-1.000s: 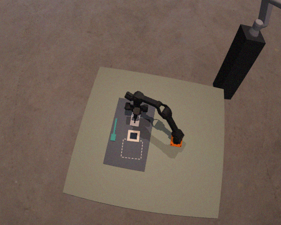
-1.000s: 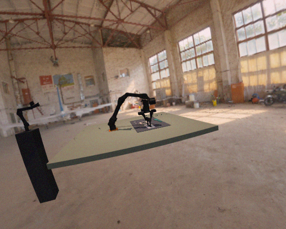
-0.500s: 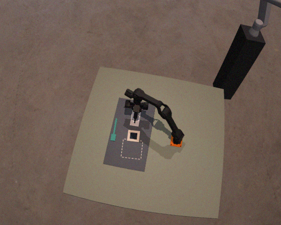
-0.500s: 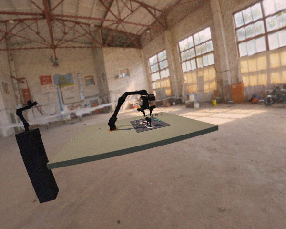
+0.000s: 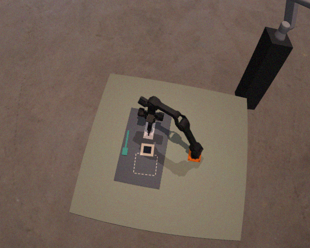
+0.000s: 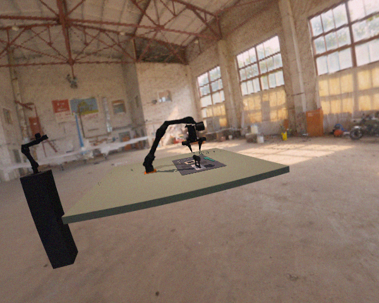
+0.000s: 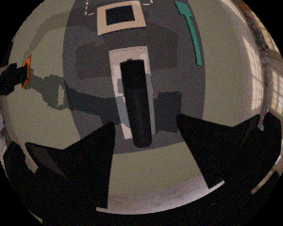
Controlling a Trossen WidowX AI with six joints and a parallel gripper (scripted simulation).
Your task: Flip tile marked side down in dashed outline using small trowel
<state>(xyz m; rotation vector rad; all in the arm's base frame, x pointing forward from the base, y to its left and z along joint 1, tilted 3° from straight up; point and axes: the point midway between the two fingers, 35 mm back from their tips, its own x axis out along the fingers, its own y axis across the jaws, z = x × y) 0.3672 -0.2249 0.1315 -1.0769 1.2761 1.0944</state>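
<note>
The dark grey mat lies 30 mm ahead of my gripper tip, 170 mm to the left of it and 140 mm below it. Also, from my gripper tip: tile: 10 mm ahead, 200 mm to the left, 120 mm below; then teal trowel: 170 mm ahead, 170 mm to the left, 120 mm below.
</note>
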